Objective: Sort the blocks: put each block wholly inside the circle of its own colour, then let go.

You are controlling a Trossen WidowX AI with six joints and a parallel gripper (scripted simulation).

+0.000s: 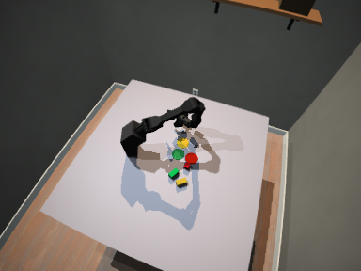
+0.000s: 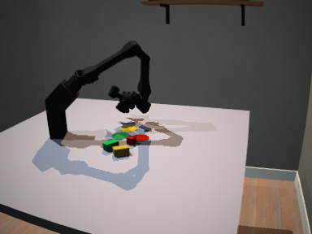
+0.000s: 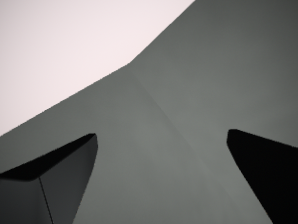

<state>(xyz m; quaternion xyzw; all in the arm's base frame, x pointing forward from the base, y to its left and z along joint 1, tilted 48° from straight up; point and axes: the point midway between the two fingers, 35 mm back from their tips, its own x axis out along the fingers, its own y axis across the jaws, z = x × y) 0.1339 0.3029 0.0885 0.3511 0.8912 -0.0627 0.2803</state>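
The red block lies 30 cm to the right of my hand, 26 cm ahead of it and 11 cm below it. From my hand the other things lie so: green circle (23 cm to the right, 16 cm ahead, 12 cm below); yellow circle (14 cm ahead, 13 cm to the right, 12 cm below); red circle (26 cm ahead, 22 cm to the right, 12 cm below).
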